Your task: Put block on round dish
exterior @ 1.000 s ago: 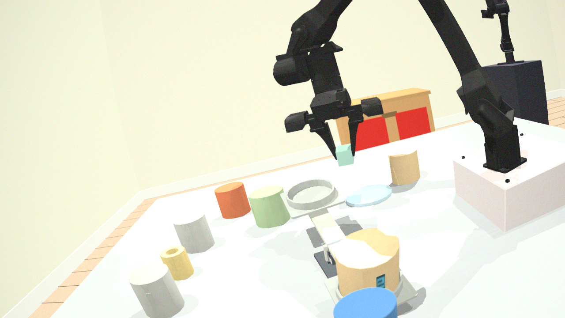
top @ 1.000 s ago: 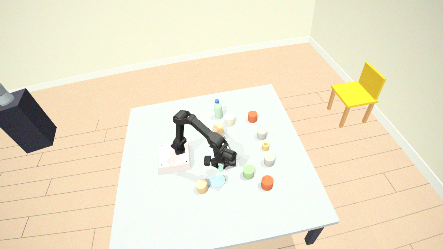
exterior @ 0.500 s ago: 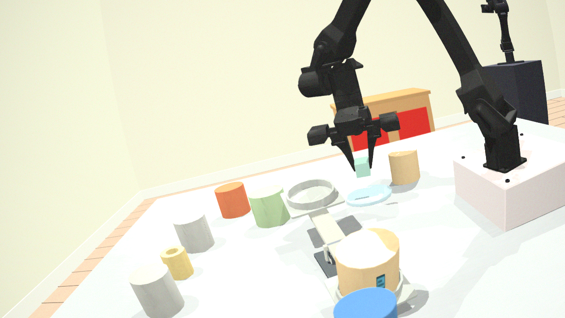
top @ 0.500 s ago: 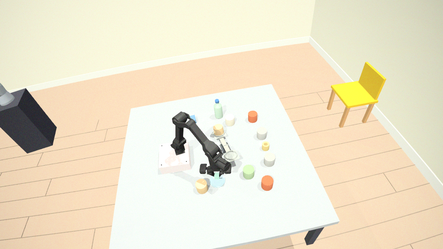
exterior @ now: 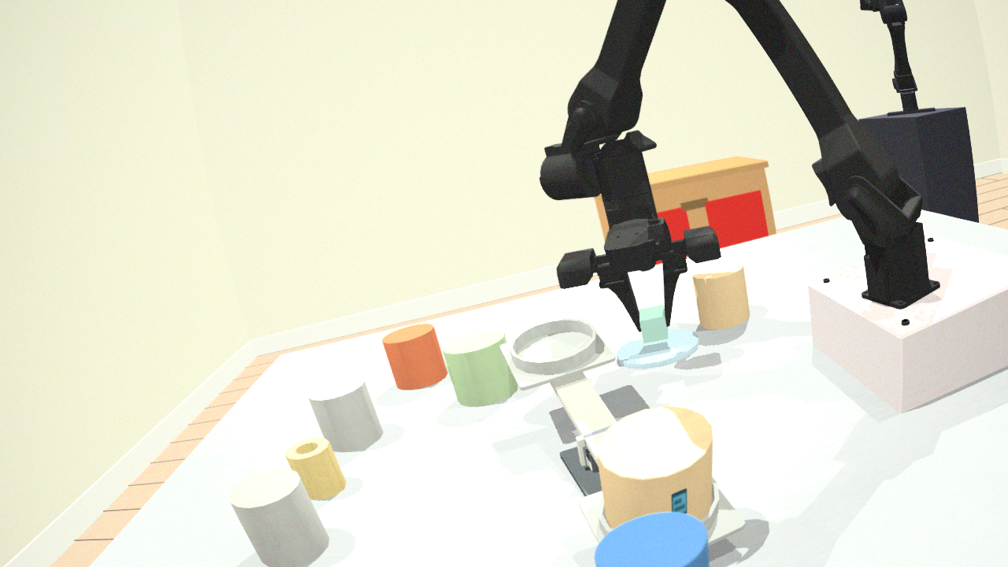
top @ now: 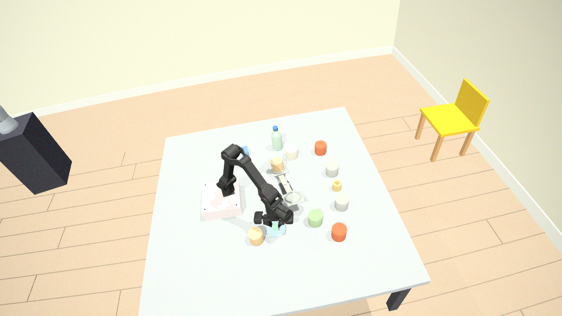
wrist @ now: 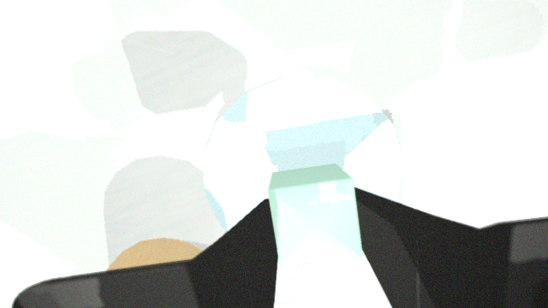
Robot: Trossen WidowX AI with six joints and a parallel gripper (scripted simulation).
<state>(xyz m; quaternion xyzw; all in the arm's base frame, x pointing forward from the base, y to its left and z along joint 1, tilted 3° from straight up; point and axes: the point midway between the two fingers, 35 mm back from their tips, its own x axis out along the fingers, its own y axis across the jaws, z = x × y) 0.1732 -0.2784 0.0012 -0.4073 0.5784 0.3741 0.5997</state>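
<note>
Now: the pale blue round dish 20 mm below my gripper tip. From my gripper tip the other things lie so: green cylinder: 220 mm ahead, 30 mm to the right, 10 mm above; then balance: 230 mm to the left, 140 mm ahead, 10 mm above; then teal block: 10 mm above.
</note>
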